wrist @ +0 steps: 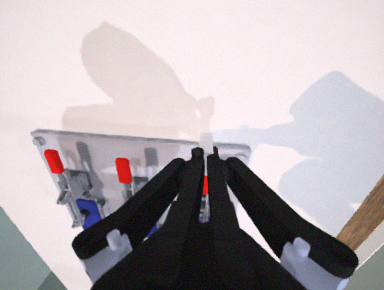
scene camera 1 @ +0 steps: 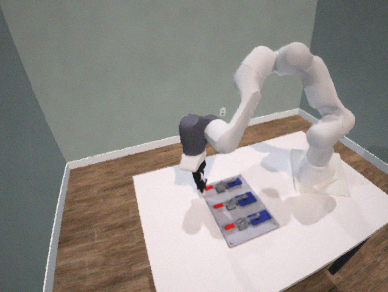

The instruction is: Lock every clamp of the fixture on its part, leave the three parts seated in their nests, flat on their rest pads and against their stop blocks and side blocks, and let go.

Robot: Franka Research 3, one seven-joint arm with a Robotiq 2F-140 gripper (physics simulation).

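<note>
The grey fixture plate (scene camera 1: 244, 237) (wrist: 112, 141) lies on the table with three red-handled clamps. In scene camera 1, the near handle (scene camera 1: 229, 227), middle handle (scene camera 1: 218, 206) and far handle (scene camera 1: 209, 188) point away from the blue parts (scene camera 1: 260, 218) (scene camera 1: 246, 199) (scene camera 1: 234, 182). In the wrist view, two handles (wrist: 54, 161) (wrist: 123, 170) show at left; the third (wrist: 205, 185) is mostly behind the fingers. Clamp arms reach toward the parts; whether they are locked or the parts fully seated is too small to tell. My gripper (scene camera 1: 201, 191) (wrist: 206, 141) is shut and empty, beside the far handle's outer end.
The white table (scene camera 1: 175, 260) (wrist: 250, 30) carries the plate and the robot's base plate (scene camera 1: 341, 189). The arm arches over the table from the right. Arm shadows fall around the fixture. The wooden floor (scene camera 1: 100, 225) (wrist: 367, 212) shows beyond the table edge.
</note>
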